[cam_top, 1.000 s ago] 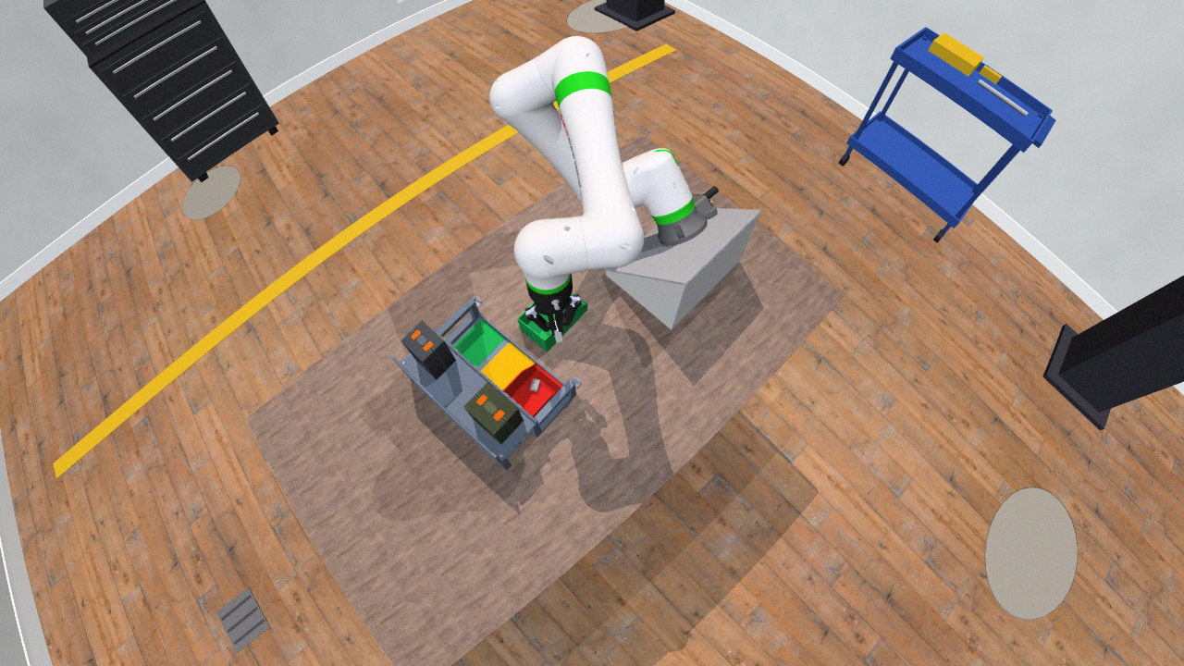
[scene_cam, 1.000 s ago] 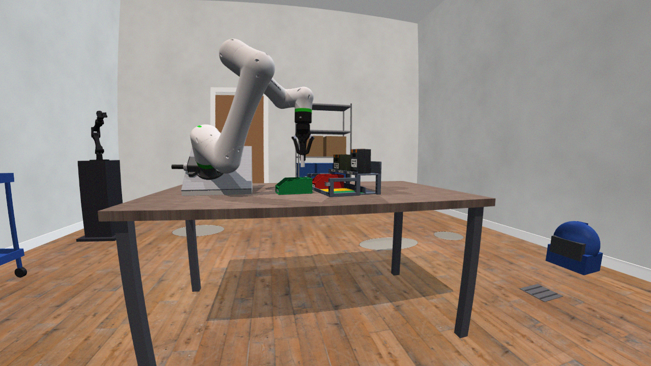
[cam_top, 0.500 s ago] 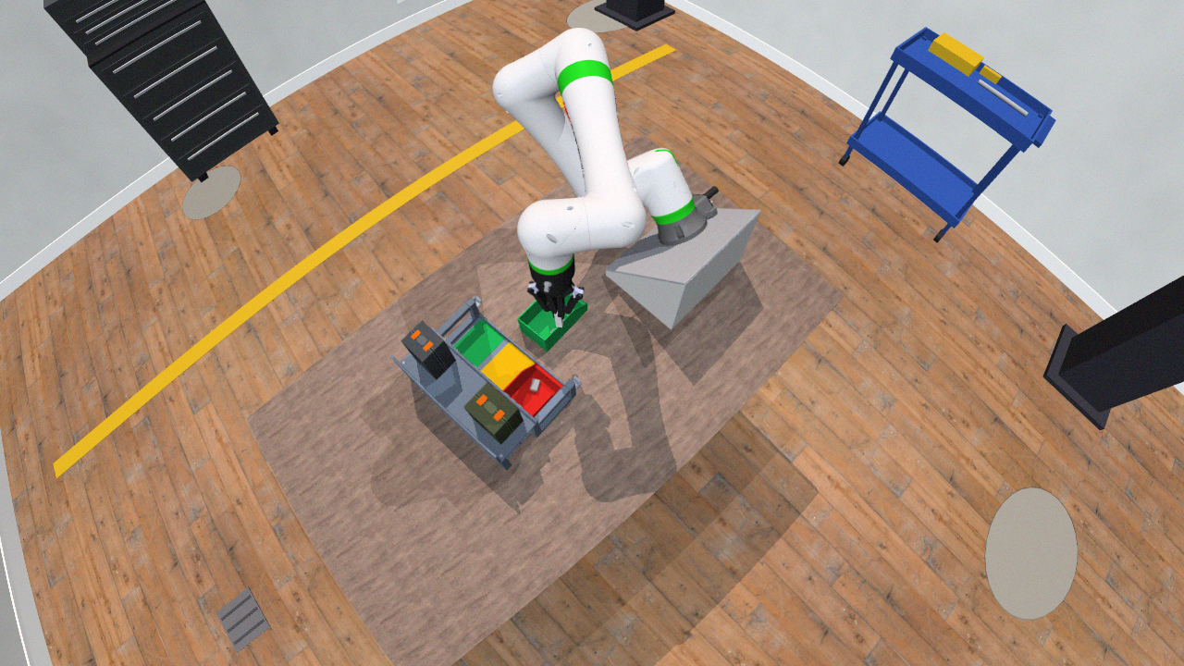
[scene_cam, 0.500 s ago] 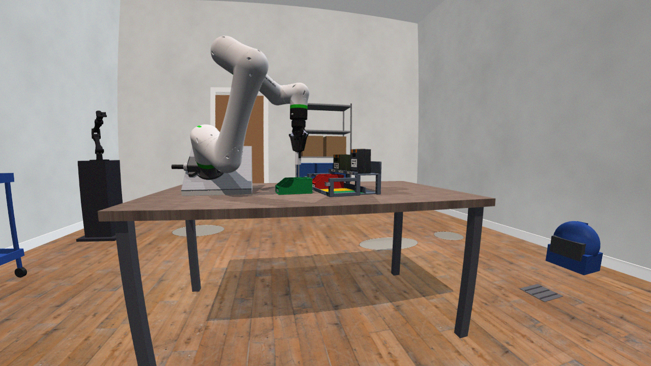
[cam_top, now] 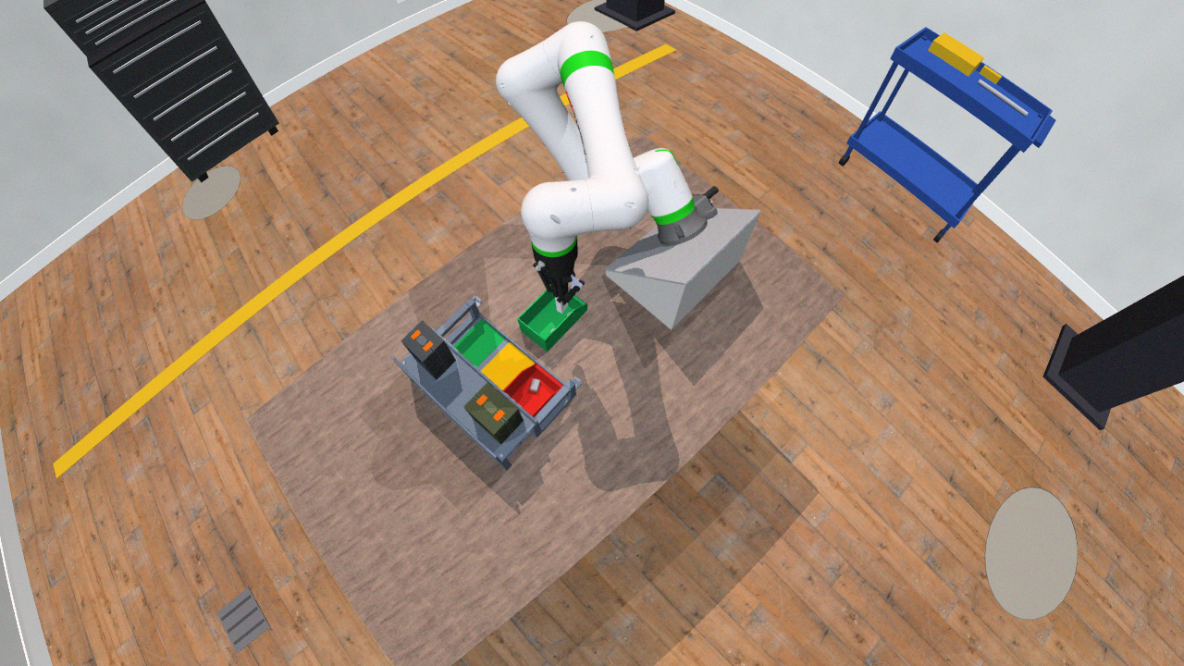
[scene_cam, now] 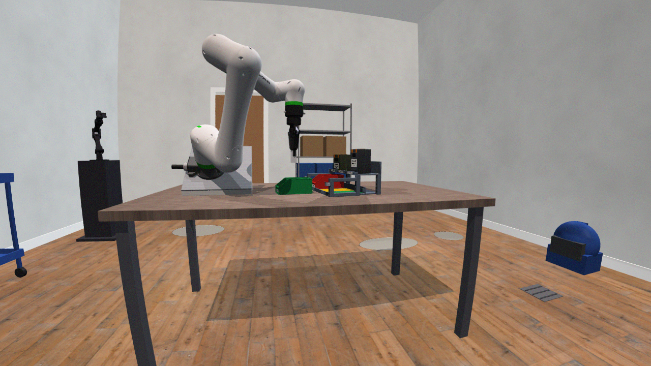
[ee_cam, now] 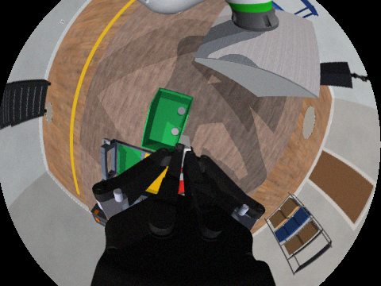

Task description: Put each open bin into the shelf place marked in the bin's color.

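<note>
Now: hand 1 cm past the green bin, 5 cm to the left of it and 15 cm above it. Round my hand: red bin (20 cm ahead, 8 cm to the left, 14 cm below).
</note>
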